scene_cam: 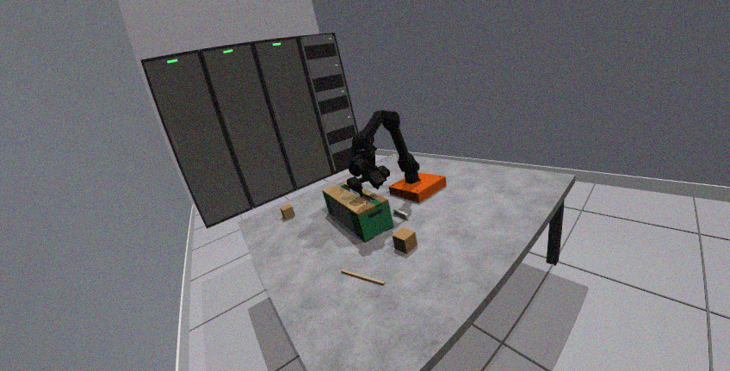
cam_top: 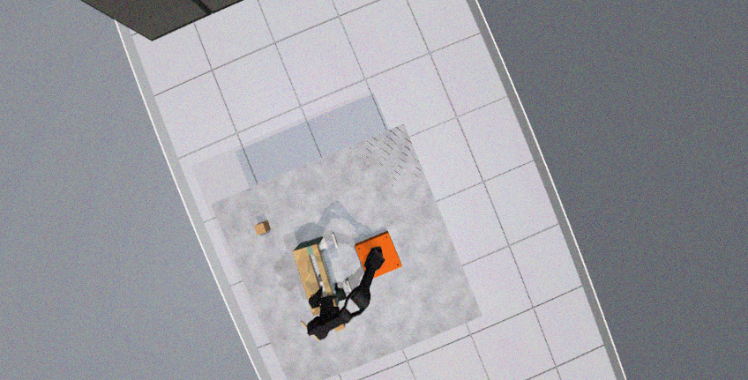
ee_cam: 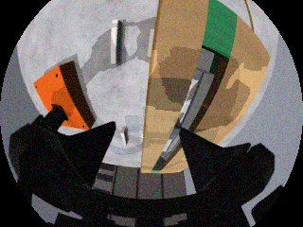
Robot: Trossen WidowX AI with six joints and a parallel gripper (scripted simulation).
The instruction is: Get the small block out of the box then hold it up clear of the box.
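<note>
Now: gripper tip 6 cm above the box, 5 cm to the left of it and 3 cm short of it. The rest, counted from my gripper tip: thin wooden stick (33 cm to the left, 21 cm ahead, 12 cm below).
</note>
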